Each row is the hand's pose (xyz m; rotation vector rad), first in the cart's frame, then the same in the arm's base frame.
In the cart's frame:
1: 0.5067 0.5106 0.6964 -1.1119 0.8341 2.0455
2: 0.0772 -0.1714 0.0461 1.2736 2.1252 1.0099
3: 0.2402 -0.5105 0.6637 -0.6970 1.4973 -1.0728
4: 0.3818 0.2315 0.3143 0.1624 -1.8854 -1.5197
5: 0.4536 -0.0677 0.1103 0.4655 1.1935 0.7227
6: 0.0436 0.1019 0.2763 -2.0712 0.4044 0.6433
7: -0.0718 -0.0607 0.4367 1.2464 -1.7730 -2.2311
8: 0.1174 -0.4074 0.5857 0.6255 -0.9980 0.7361
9: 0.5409 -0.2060 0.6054 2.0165 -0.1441 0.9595
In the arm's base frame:
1: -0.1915 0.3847 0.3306 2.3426 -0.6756 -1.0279
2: 0.4883 -0.2738 0.7508 -0.7498 2.0184 0.3962
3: 0.0815 0.0078 1.2783 -1.3401 -0.2907 -0.9584
4: 0.2063 0.1334 0.4651 1.1721 -2.2453 0.3736
5: 0.5052 0.1153 0.6809 -1.3355 0.8089 0.9206
6: 0.1847 -0.2151 0.5687 2.6568 0.9632 -0.0559
7: 0.0573 -0.3013 0.7732 2.0391 -1.3416 -0.1596
8: 0.0849 -0.1191 1.1530 -0.1589 -0.7311 2.3932
9: 0.1249 0.3142 0.9770 0.5551 0.9328 1.9168

